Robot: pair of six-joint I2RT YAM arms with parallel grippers.
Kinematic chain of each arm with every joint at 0, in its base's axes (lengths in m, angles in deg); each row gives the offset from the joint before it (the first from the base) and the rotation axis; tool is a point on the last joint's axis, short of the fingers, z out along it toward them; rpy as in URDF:
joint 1: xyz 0 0 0.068 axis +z
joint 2: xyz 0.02 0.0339 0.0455 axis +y
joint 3: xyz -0.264 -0.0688 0 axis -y
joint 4: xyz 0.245 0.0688 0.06 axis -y
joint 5: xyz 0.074 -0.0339 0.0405 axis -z
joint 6: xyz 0.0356 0 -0.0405 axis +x
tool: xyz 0 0 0 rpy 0 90 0
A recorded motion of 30 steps. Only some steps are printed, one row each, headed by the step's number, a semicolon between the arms.
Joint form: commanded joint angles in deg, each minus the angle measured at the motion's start. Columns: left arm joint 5, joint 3, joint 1, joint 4, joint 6, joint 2; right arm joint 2, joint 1, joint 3, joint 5, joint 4, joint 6.
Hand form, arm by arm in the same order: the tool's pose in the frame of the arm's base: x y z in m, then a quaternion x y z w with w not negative. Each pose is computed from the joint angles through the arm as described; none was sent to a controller.
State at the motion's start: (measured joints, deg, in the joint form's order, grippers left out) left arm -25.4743 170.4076 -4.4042 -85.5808 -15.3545 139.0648; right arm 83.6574 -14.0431 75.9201 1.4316 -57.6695 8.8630
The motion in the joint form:
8: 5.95 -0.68 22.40 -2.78 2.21 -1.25; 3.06 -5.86 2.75 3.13 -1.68 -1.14
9: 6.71 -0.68 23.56 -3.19 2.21 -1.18; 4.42 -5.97 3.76 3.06 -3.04 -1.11
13: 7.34 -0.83 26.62 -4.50 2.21 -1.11; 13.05 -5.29 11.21 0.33 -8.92 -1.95
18: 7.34 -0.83 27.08 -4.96 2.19 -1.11; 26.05 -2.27 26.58 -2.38 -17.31 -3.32
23: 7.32 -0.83 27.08 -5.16 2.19 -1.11; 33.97 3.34 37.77 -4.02 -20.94 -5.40
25: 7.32 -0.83 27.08 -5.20 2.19 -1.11; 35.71 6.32 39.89 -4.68 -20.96 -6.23
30: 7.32 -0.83 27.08 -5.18 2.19 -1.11; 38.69 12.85 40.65 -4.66 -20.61 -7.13
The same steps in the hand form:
8: 0.4256 0.1507 0.3816 -0.30042 0.89581 0.17424 0.27733; 0.2792 -0.1041 0.3011 0.24151 0.94963 -0.05958 0.19057
9: 0.4223 0.1588 0.3805 -0.30765 0.89559 0.17079 0.27223; 0.2822 -0.1057 0.2986 0.24268 0.95226 -0.05766 0.17603
13: 0.4121 0.1803 0.3780 -0.32943 0.89243 0.17241 0.25556; 0.3097 -0.1098 0.2877 0.22717 0.96626 -0.02820 0.11805
18: 0.4099 0.1833 0.3775 -0.33291 0.89225 0.17324 0.25108; 0.3596 -0.1046 0.2822 0.18858 0.97966 0.00183 0.06860
23: 0.4096 0.1832 0.3773 -0.33284 0.89273 0.17334 0.24940; 0.3984 -0.0737 0.2818 0.12156 0.99020 0.01839 0.06627
25: 0.4095 0.1831 0.3773 -0.33282 0.89284 0.17333 0.24907; 0.4091 -0.0534 0.2797 0.08808 0.99338 0.02523 0.06929
30: 0.4096 0.1831 0.3773 -0.33283 0.89278 0.17334 0.24923; 0.4223 -0.0068 0.2626 0.02403 0.99797 0.02838 0.05169

